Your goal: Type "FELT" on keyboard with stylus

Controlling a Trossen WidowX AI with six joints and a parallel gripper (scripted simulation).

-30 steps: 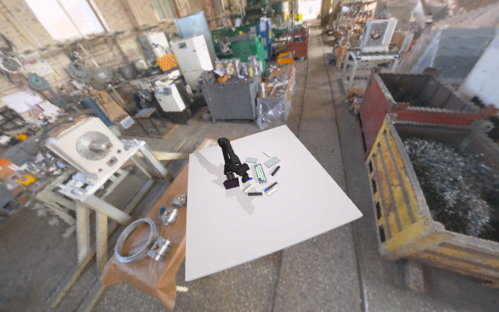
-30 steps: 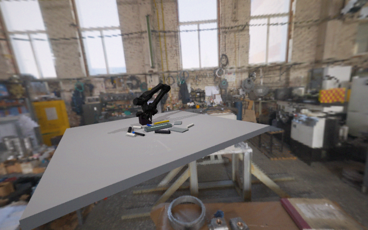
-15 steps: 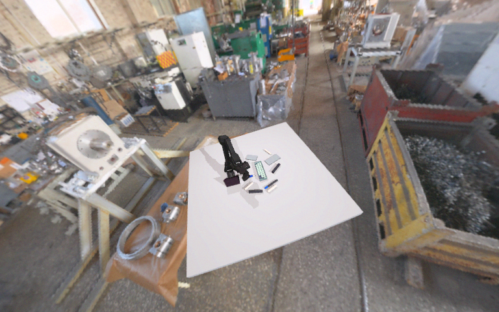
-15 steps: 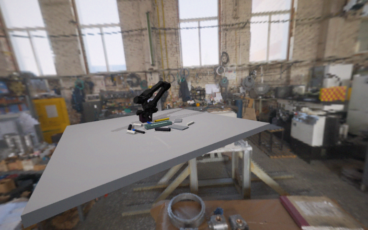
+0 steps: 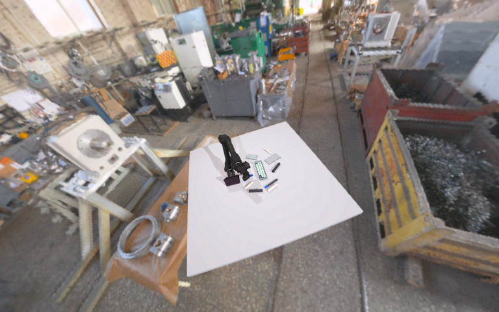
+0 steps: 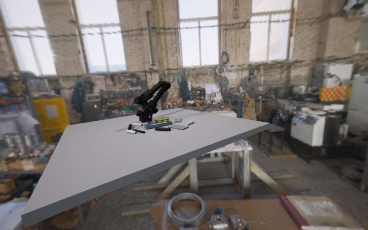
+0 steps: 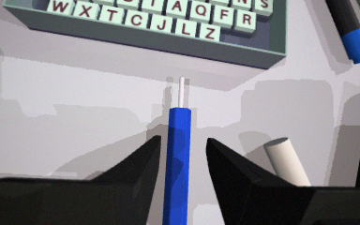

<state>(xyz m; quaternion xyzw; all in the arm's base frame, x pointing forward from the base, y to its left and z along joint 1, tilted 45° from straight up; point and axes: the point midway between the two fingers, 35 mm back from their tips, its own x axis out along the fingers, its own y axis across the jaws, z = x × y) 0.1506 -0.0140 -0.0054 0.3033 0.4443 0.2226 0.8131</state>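
Right now my gripper tip is 1 cm short of the blue stylus and 2 cm above it. From my gripper tip the other things lie so: stylus tip: 5 cm ahead, 1 cm to the left, 2 cm below; blue-tipped black pen: 14 cm ahead, 15 cm to the right, 2 cm below; yellow pencil: 5 cm behind, 13 cm to the left, 2 cm below.
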